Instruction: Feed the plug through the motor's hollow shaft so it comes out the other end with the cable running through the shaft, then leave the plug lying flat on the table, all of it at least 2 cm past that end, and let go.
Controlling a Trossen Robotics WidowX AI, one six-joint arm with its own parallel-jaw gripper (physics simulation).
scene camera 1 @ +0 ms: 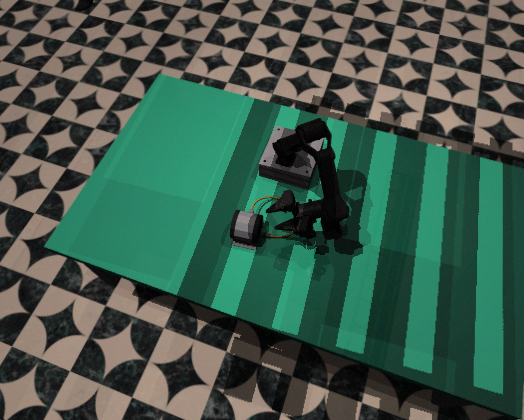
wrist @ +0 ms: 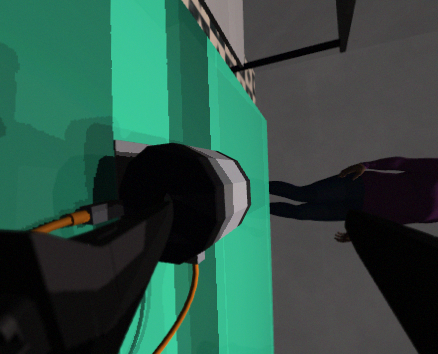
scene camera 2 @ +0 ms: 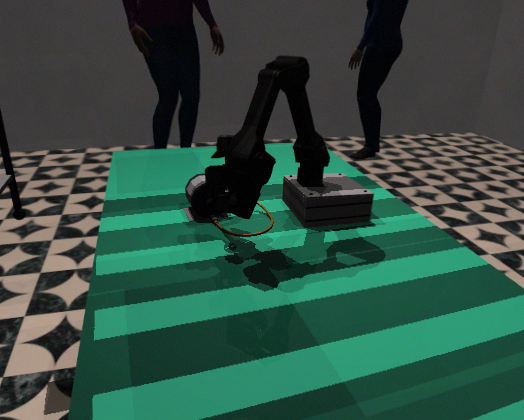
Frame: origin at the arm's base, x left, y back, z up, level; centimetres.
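Seen in the pictures: gripper, fingertip midpoint: [scene camera 1: 270,220] [wrist: 258,213]; arm's base at its link origin: [scene camera 1: 286,158] [scene camera 2: 310,183].
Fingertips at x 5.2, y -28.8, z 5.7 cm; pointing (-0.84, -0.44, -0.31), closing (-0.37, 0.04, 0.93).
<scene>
Pixels of each thing's top centre, then the offset from my fingertips to it. Level surfaces: height alone.
- motor at its top centre: [wrist: 237,200] [scene camera 2: 206,178] [scene camera 1: 246,219] dz -4.0, dx -8.4, dy -0.9 cm
- green table at its surface level: dz -14.2 cm
- small grey plug at its top centre: [wrist: 109,211] dz -12.8, dx -1.7, dy +0.1 cm
The motor [scene camera 1: 246,226] [scene camera 2: 194,186] [wrist: 231,187], a short grey and black cylinder on a small base plate, lies on its side on the green table [scene camera 1: 156,167] [scene camera 2: 260,333] [wrist: 140,70]. My gripper [scene camera 1: 279,217] [wrist: 258,213] is open and empty. It is low, level with the motor, and points at the motor's dark end face. The small grey plug [wrist: 103,212] on the orange cable [scene camera 1: 258,202] [scene camera 2: 248,233] [wrist: 63,222] lies by that face, beside my left finger and not held. The cable loops back to the motor's side. The shaft hole is hidden in the dark.
The arm's grey base block [scene camera 1: 289,160] [scene camera 2: 329,200] stands just behind the motor. Two people [scene camera 2: 173,62] [scene camera 2: 377,62] stand beyond the table's far edge. The floor around the table is patterned tile.
</scene>
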